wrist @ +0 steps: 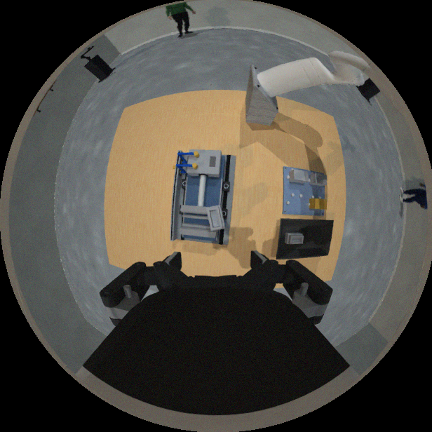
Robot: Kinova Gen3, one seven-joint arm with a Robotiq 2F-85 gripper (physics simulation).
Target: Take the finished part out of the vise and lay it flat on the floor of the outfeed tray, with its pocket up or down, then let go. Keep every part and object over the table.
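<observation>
The vise (213, 191) stands left of the middle of the wrist view, with a blue bed and grey jaws. The finished part (215, 218), a light grey block with a rectangular pocket, sits at the jaw end of the vise, turned askew to the jaws; how its lower side rests between them is hidden. The outfeed tray (321, 236) is black and lies at the lower right, with another grey pocketed part (294, 238) on its floor. My gripper (215, 259) is open and empty, its fingers wide apart below the vise in the view.
A blue plate (295, 186) with pegs, grey blocks (299, 176) and an orange block (317, 203) lies above the tray in the view. Blue and yellow handles (187, 165) stick out at the vise's upper left. The grey arm base (261, 107) stands at the table's (140, 200) far edge.
</observation>
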